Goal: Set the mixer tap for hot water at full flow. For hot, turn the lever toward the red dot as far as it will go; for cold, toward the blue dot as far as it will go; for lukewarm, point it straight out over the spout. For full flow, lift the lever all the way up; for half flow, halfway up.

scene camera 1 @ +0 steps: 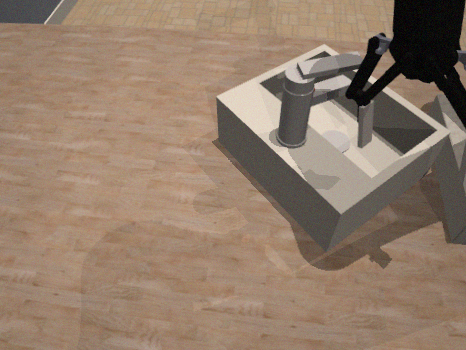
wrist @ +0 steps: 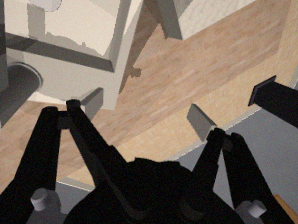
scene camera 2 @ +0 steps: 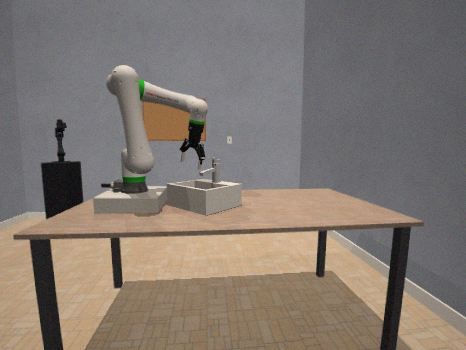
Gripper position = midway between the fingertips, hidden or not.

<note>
I see my gripper (scene camera 1: 410,159), a grey mixer tap (scene camera 1: 295,109) and a sink basin (scene camera 1: 329,196).
My gripper shows as well in the wrist view (wrist: 148,103). The sink basin also shows in the wrist view (wrist: 75,54) and in scene camera 2 (scene camera 2: 202,196).
</note>
